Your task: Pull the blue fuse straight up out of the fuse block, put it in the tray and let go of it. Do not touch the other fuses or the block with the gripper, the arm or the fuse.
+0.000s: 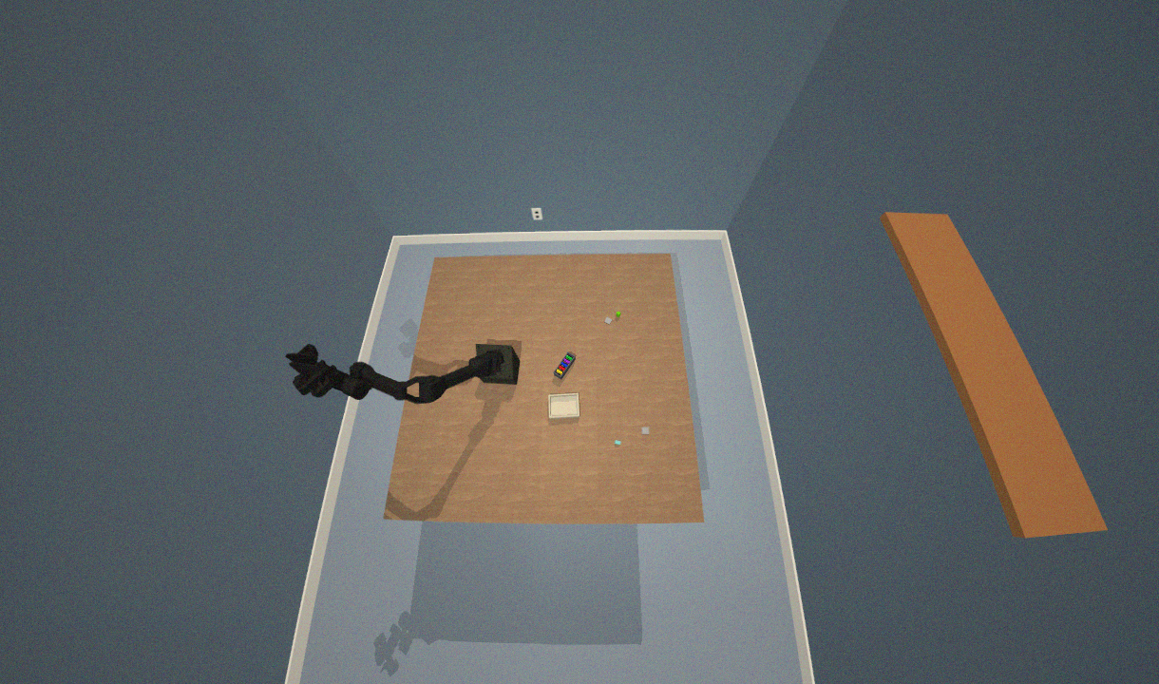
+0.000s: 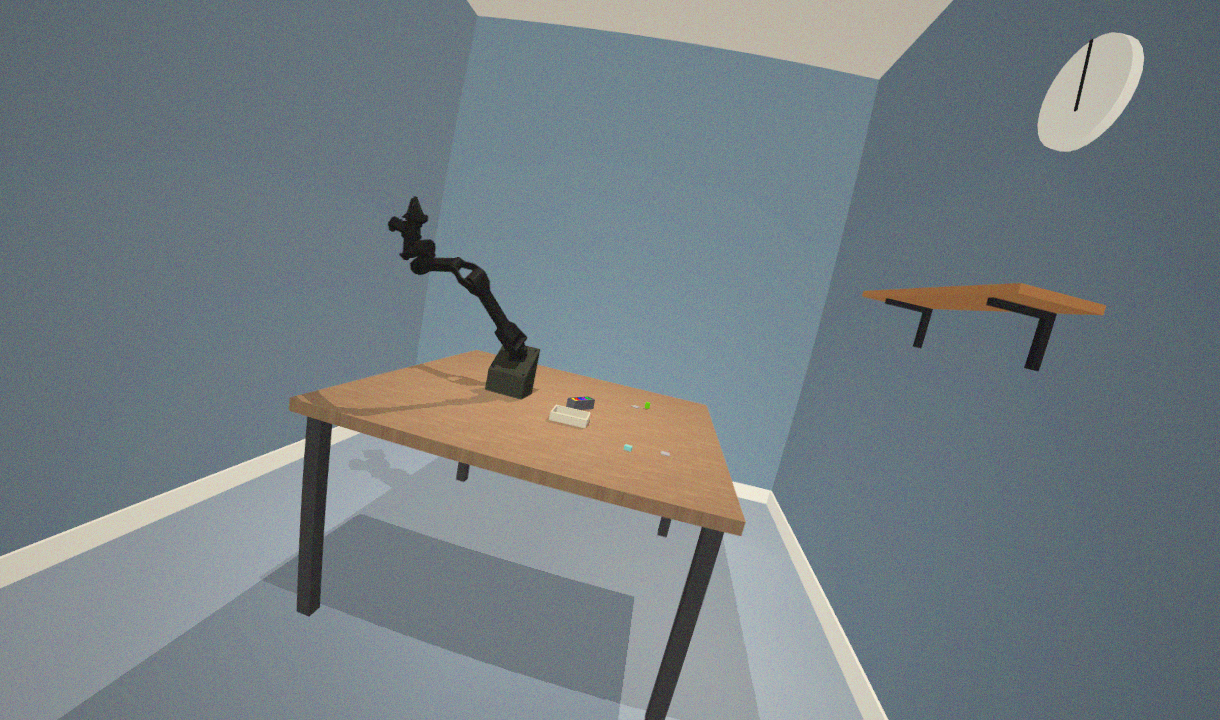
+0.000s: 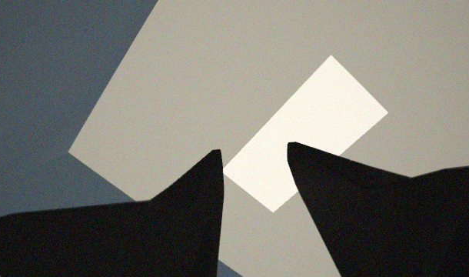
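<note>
My gripper tip is now 740 mm short of the blue fuse, 640 mm above it and 120 mm to the right of it. Also, from my gripper tip: cyan piece 930 mm ahead, 660 mm below, 240 mm to the right; tray 720 mm ahead, 660 mm below, 60 mm to the right; green piece 1030 mm ahead, 650 mm below, 360 mm to the left.
</note>
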